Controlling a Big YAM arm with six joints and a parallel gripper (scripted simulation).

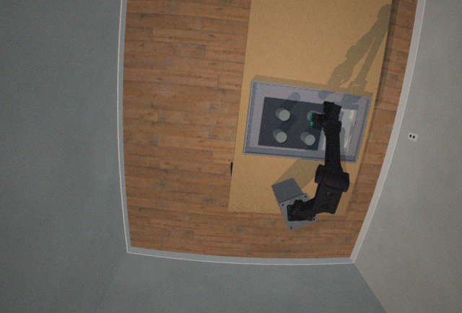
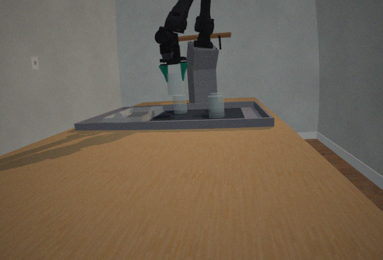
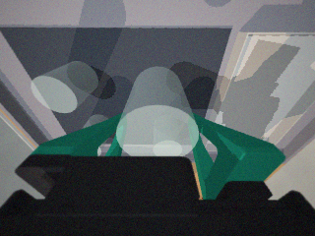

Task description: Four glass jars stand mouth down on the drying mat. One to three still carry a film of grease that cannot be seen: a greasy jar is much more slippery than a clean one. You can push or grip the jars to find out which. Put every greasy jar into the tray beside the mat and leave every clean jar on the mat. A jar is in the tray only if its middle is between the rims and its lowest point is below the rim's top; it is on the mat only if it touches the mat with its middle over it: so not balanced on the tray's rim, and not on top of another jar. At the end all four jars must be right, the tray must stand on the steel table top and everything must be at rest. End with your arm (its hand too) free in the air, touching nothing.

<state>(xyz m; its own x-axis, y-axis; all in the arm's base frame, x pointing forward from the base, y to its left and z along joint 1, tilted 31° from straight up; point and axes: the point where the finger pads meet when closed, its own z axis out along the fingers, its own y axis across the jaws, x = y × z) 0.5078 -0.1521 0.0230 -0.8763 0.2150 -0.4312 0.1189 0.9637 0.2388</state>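
Now: the pale tray 23 cm to the right of my hand, 16 cm below it and 12 cm behind it. Also, from my hand: dark drying mat 17 cm below, 9 cm to the left, 7 cm behind; rimmed steel table top 17 cm below, 7 cm behind, 2 cm to the right.
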